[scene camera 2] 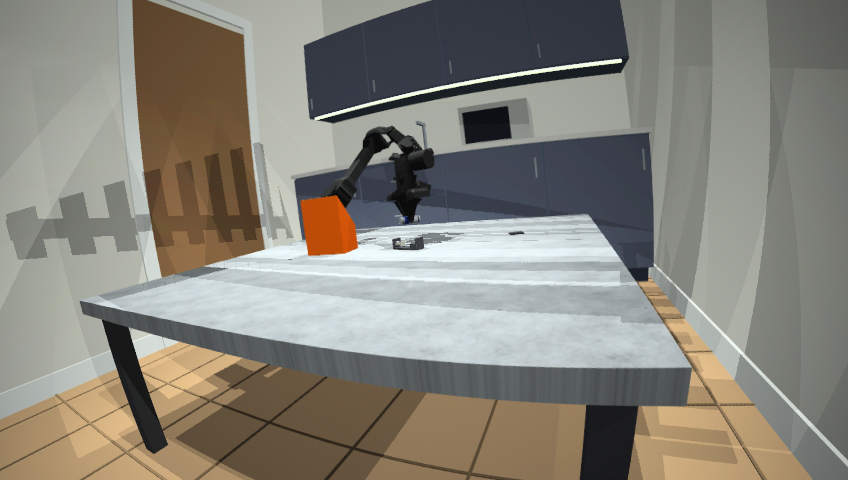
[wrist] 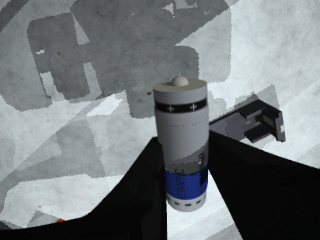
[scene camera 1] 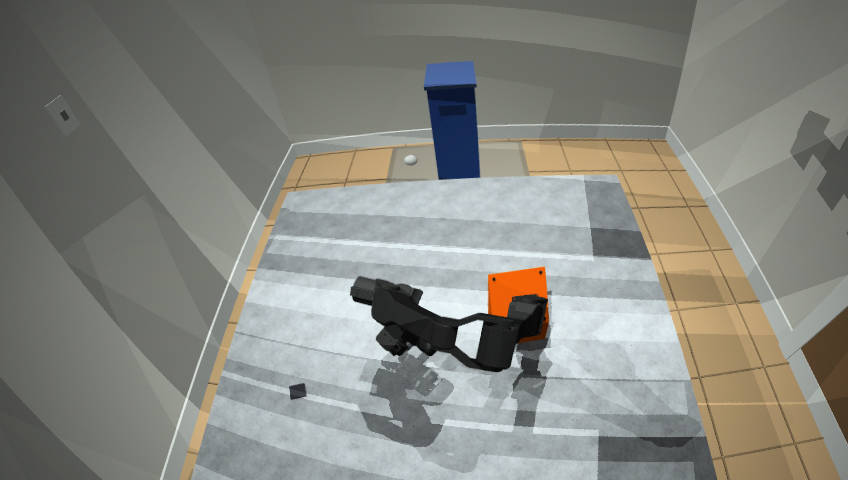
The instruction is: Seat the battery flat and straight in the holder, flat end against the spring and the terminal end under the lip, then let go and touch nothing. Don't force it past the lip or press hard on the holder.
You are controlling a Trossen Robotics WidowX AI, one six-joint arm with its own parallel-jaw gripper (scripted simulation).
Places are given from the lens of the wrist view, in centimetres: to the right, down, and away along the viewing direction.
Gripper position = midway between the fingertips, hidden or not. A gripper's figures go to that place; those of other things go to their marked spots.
my gripper (wrist: 180, 140): 1, 1, 10
battery (wrist: 181, 110): 1, 0, 7
